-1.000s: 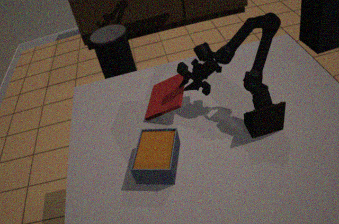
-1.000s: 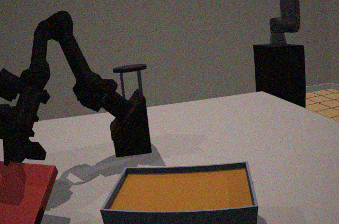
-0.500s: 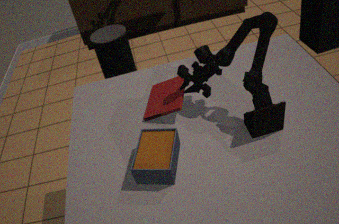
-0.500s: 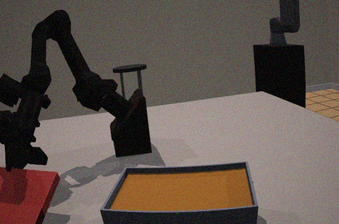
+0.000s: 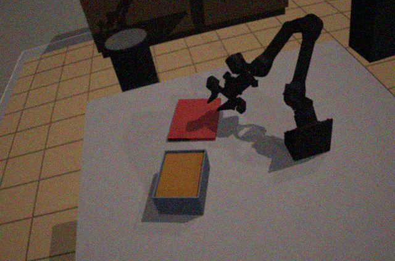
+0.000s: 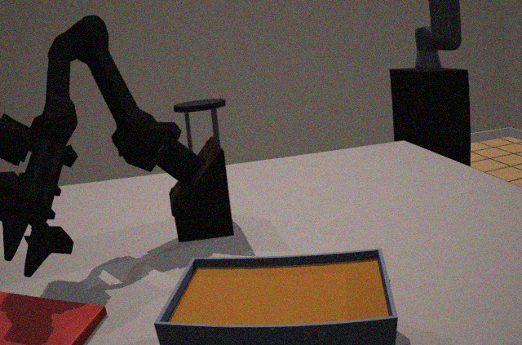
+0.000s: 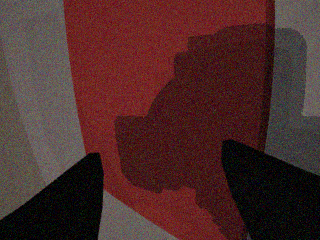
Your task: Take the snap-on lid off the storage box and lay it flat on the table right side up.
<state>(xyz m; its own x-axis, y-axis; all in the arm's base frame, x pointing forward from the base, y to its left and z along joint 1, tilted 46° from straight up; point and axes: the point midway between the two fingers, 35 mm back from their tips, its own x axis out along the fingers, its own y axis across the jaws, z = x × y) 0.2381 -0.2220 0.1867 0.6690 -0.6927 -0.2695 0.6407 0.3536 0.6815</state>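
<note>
Right now my gripper tip is 70 mm short of the lid, 30 mm to the left of it and 50 mm above it. From my gripper tip the other things lie so: storage box: 200 mm ahead, 310 mm to the left, 20 mm below.
</note>
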